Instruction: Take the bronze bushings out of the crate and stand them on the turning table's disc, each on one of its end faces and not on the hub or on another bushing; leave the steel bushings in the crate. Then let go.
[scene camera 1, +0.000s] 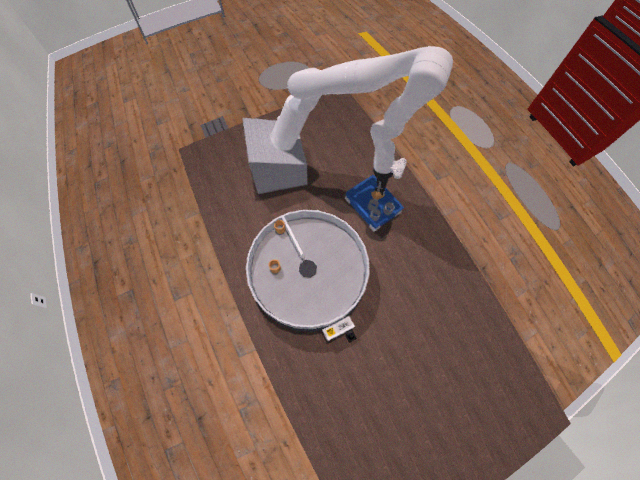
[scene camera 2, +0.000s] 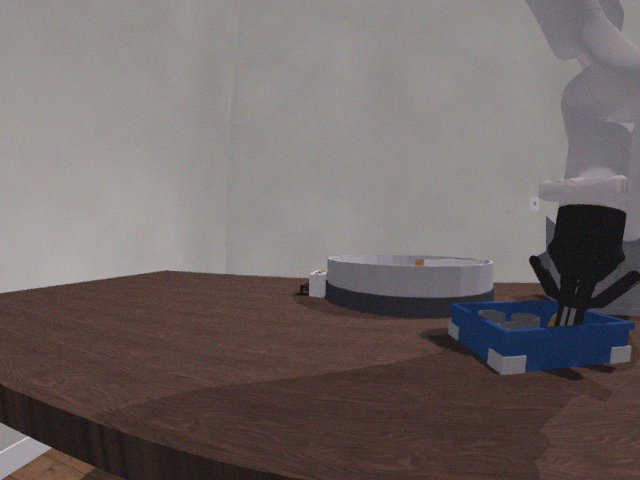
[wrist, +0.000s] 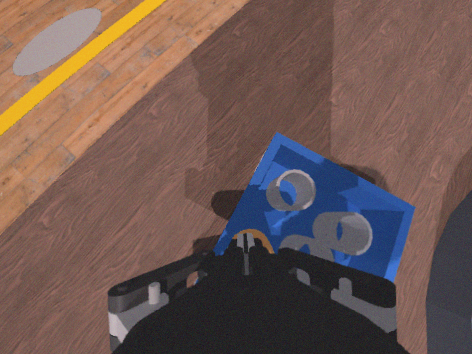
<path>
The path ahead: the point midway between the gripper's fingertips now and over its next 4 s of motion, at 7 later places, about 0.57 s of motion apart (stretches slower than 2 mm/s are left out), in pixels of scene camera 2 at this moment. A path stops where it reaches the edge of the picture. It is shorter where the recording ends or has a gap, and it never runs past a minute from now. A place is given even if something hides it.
My gripper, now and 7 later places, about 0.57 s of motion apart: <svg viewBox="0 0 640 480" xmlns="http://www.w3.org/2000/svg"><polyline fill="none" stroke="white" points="564,337 573,308 584,259 594,262 578,316 579,320 570,339 571,344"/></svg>
</path>
